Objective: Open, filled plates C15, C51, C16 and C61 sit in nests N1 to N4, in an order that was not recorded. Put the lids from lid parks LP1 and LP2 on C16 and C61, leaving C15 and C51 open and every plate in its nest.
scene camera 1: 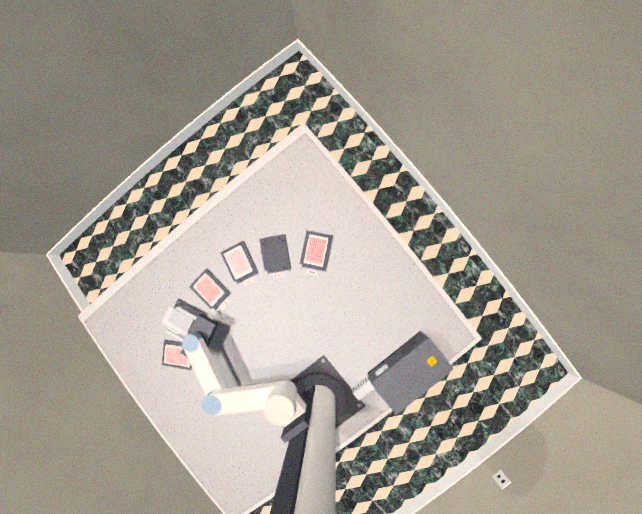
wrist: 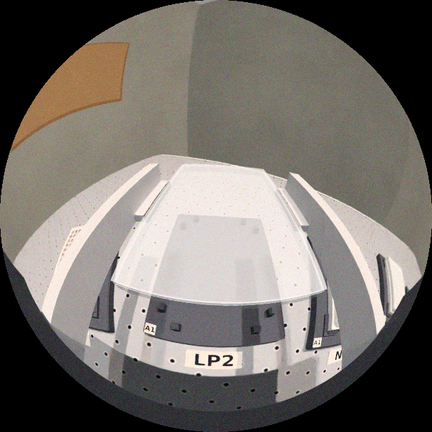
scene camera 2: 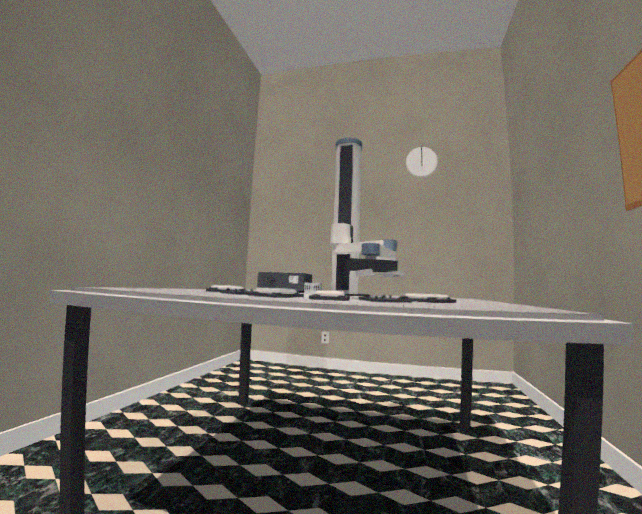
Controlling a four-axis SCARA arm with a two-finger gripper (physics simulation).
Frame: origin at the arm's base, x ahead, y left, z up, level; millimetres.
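Where they show: gripper, fingertip midpoint: (scene camera 1: 172, 318) (scene camera 2: 387, 272); arm's base at its link origin: (scene camera 1: 319, 399).
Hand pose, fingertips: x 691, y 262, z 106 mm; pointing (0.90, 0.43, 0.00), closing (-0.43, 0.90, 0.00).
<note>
Each offset is from my fingertips to the top centre of the thing. "spot": to the spot under its first point.
My gripper (scene camera 1: 179, 319) (scene camera 2: 381, 273) (wrist: 224, 176) is shut on a clear lid (wrist: 220, 260), gripped at its two long sides and held level above lid park LP2 (wrist: 215, 325). LP2's dark base and corner pegs show bare beneath it. Open plates with red wells sit in N1 {132 mm back, 134 mm left, 67 mm down} (scene camera 1: 175, 354), partly hidden by the arm, N2 {13 mm ahead, 182 mm right, 67 mm down} (scene camera 1: 208, 288) and N4 {158 mm back, 676 mm right, 67 mm down} (scene camera 1: 316, 250). The plate in N3 {22 mm ahead, 370 mm right, 65 mm down} (scene camera 1: 239, 261) looks paler, as if under a clear lid. Lid park LP1 {52 mm back, 523 mm right, 73 mm down} (scene camera 1: 275, 253) is bare. No plate names can be read.
The nests and parks form an arc on the white table (scene camera 1: 332, 315) (scene camera 2: 342, 314). The arm's column base (scene camera 1: 351, 398) stands inside it. A dark grey box {spot: 796 mm back, 658 mm right, 22 mm up} (scene camera 1: 409, 374) (scene camera 2: 273, 280) lies beside the column. In the wrist view, N2 (wrist: 313, 320) is right of LP2.
</note>
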